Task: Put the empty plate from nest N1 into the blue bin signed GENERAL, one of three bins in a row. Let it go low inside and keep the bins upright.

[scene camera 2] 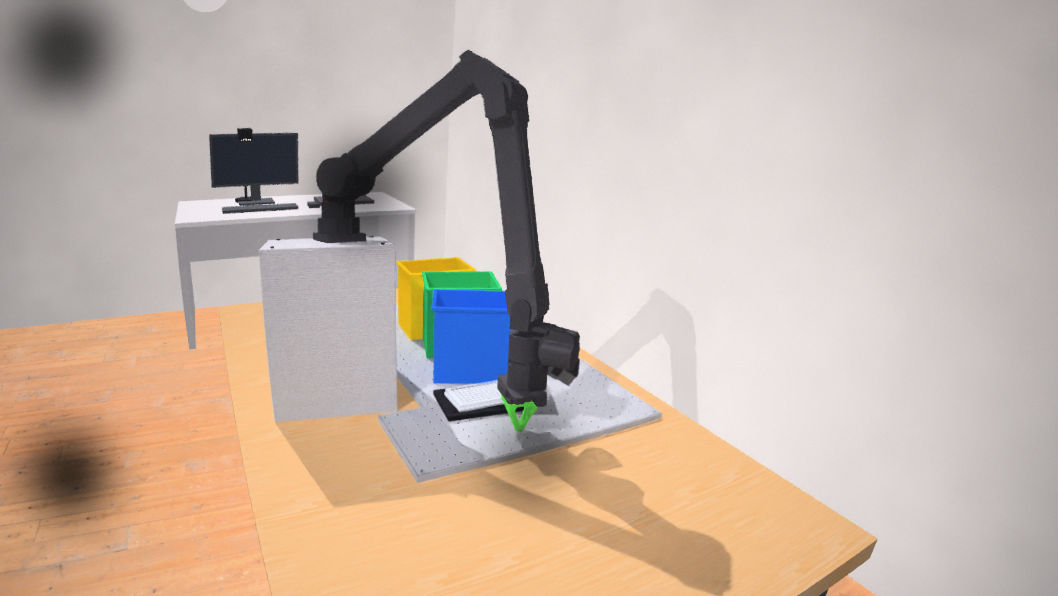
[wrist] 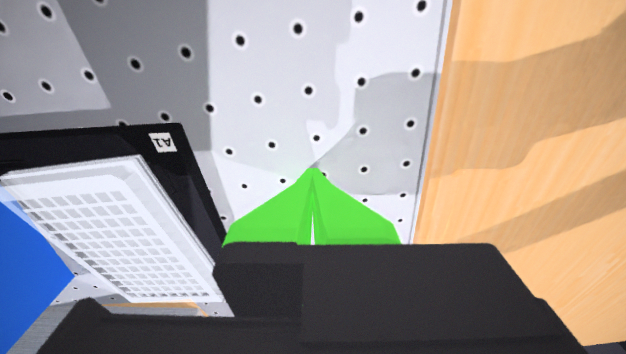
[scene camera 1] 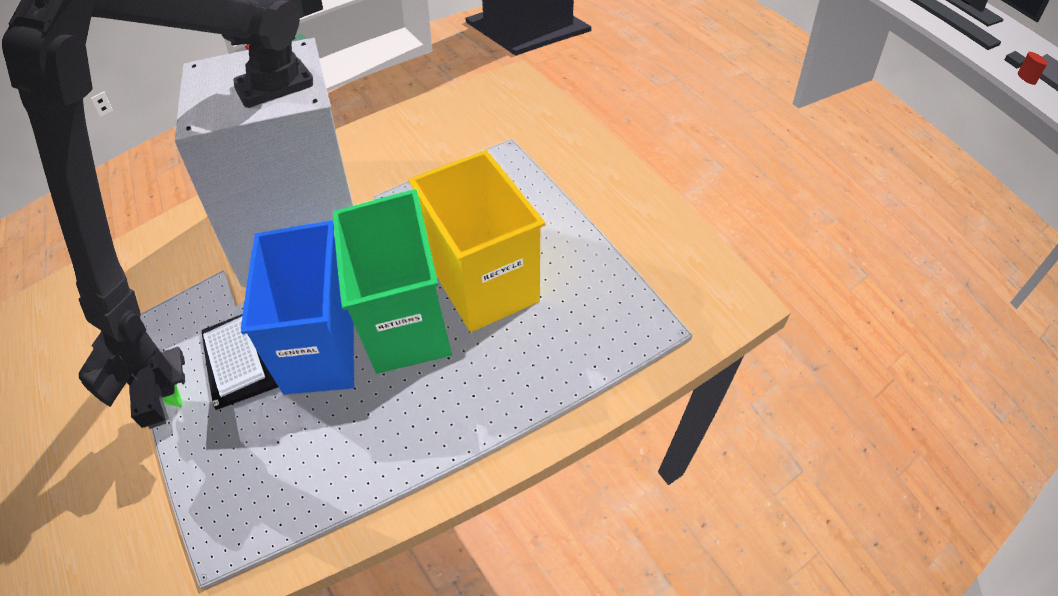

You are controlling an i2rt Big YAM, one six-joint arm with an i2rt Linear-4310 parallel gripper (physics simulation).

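Frame: origin at the arm's base, x ahead, y left, z up, level; millimetres.
Seen in the pictures: gripper, between the fingertips: (scene camera 2: pixel 519 430) (wrist: pixel 312 176) (scene camera 1: pixel 180 403); arm's base, origin of its link: (scene camera 2: pixel 338 240) (scene camera 1: pixel 272 85).
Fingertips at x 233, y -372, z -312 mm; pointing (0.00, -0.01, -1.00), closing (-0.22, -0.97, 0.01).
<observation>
Offsets run from my fingertips to a thing's top centre. "spot": to the spot under its first point. Level surfaces: height alone.
The white plate with a grid of wells @[spot: 6 mm back, 129 mm left, 27 mm up] (scene camera 1: pixel 233 356) (scene camera 2: pixel 473 396) (wrist: pixel 115 230) lies in the black nest @[18 mm back, 133 mm left, 15 mm up] (scene camera 1: pixel 216 392) (scene camera 2: pixel 453 414) (wrist: pixel 100 142), close beside the blue bin. The nest carries a label reading A1 in the wrist view; no N1 sign is readable. The blue bin @[40 mm ahead, 269 mm left, 180 mm up] (scene camera 1: pixel 310 373) (scene camera 2: pixel 470 344) (wrist: pixel 25 270), signed GENERAL, stands upright at the end of the row. My gripper (scene camera 1: pixel 176 403) (scene camera 2: pixel 520 427) (wrist: pixel 312 176) is shut and empty, its green fingertips together. It hangs above the perforated board, to the side of the nest away from the bin.
The green bin @[79 mm ahead, 408 mm left, 185 mm up] (scene camera 1: pixel 407 344) (scene camera 2: pixel 462 279) signed RETURNS and the yellow bin @[81 mm ahead, 553 mm left, 180 mm up] (scene camera 1: pixel 507 288) (scene camera 2: pixel 411 303) signed RECYCLE stand upright beyond the blue one. The bins stand on the perforated board @[0 mm up] (scene camera 1: pixel 488 414) (scene camera 2: pixel 425 459) (wrist: pixel 280 65). The grey arm pedestal (scene camera 1: pixel 259 177) (scene camera 2: pixel 333 333) rises behind them.
</observation>
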